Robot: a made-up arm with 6 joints.
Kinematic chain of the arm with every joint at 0, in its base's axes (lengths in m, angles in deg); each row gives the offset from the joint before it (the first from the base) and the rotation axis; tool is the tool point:
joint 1: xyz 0 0 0.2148 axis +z
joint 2: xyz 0 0.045 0 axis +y
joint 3: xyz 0 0 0.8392 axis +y
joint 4: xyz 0 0 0.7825 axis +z
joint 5: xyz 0 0 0 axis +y
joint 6: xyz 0 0 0.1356 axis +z
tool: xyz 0 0 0
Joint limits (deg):
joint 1: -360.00..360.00
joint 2: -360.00..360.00
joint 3: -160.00..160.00
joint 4: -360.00..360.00
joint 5: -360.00..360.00
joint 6: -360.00..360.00
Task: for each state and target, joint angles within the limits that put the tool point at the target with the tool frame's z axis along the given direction. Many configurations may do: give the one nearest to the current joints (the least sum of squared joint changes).
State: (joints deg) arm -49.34 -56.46 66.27 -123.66 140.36 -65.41
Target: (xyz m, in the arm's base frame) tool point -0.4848 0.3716 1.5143 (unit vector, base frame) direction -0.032 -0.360 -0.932
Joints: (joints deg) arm -37.15 -39.15 31.29 -78.44 161.78 -65.41
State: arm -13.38 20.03 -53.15 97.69 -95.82 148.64
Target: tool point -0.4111 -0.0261 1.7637 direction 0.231 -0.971 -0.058
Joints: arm -7.75 -14.88 -2.76 109.26 -99.46 148.64
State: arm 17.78 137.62 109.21 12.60 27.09 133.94
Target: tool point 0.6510 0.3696 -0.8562 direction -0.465 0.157 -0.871
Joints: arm 22.76 101.75 80.33 44.00 27.87 133.94
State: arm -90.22 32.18 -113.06 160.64 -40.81 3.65
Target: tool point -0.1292 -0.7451 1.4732 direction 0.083 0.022 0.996
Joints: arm -104.02 66.04 -66.55 113.37 4.70 3.65
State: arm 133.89 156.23 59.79 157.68 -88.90 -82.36
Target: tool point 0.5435 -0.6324 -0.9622 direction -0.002 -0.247 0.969
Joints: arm 135.43 193.82 37.09 191.65 -118.53 -82.36
